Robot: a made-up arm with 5 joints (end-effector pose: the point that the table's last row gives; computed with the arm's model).
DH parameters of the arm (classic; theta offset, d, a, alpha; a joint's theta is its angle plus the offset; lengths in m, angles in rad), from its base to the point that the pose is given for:
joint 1: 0 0.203 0 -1.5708
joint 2: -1.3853 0 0.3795 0
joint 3: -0.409 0 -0.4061 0
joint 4: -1.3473 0 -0.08 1.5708
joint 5: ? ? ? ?
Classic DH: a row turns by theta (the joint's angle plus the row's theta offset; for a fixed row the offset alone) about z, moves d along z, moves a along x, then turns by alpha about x.
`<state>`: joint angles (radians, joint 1 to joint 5).
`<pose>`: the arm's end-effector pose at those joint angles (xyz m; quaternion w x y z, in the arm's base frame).
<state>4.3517 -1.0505 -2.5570 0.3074 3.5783</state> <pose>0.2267 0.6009 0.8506 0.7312 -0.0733 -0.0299 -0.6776</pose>
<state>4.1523 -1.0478 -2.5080 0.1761 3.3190</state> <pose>0.3356 0.5352 0.8565 0.5558 -0.1086 -0.0481 -0.8228</pose>
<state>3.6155 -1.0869 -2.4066 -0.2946 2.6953</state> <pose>0.5729 0.2939 0.8124 0.0131 -0.2846 -0.1411 -0.9481</pose>
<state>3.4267 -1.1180 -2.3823 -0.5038 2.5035</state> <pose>0.6310 0.1850 0.7739 0.1595 0.3743 0.1862 0.8943</pose>
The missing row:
joint 5: 3.1416 0.102 0 0
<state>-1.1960 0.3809 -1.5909 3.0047 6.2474</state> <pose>0.1789 -0.4548 0.4123 0.4516 -0.5217 0.3419 0.6381</pose>
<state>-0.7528 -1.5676 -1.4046 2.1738 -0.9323</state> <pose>-0.1940 0.1818 0.6658 0.2901 0.9177 0.0826 0.2587</pose>
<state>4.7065 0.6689 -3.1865 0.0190 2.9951</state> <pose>-0.0026 -0.4417 0.9558 0.6179 0.2072 0.2386 -0.7200</pose>
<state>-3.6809 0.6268 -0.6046 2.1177 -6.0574</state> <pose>-0.1953 0.1169 0.0537 0.8664 0.1792 0.4455 -0.1369</pose>
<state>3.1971 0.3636 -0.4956 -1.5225 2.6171</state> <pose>-0.4337 -0.0241 0.2343 0.1710 -0.6486 -0.1936 0.7159</pose>
